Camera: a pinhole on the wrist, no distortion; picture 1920 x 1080 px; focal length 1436.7 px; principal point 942.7 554.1 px. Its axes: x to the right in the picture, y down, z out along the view. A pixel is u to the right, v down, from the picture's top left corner.
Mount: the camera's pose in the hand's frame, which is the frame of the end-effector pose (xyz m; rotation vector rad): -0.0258 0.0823 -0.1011 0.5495 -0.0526 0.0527
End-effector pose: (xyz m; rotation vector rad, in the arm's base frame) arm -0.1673 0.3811 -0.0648 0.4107 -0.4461 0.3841
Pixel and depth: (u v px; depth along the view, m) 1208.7 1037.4 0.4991
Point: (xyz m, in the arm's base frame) -0.2606 0.1722 0.2876
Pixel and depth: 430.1 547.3 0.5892
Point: -0.4060 -0.0636 0.0594
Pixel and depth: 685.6 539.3 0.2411
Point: -0.2443 0.2745 -0.0337
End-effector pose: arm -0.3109 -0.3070 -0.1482 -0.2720 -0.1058 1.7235
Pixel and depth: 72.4 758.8 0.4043
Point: -0.2447 -0.5533 0.1555
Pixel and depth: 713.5 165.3 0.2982
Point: -0.1869 -0.3506 -0.0022
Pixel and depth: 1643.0 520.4 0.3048
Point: -0.2921 -0.1701 0.0145
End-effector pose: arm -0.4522 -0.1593 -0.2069 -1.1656 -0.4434 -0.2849
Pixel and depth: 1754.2 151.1 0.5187
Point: -0.4119 -0.0060 0.2545
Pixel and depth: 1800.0 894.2 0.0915
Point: -0.4055 -0.1464 -0.2430
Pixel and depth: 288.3 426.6 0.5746
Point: -0.9030 0.0559 -0.0188
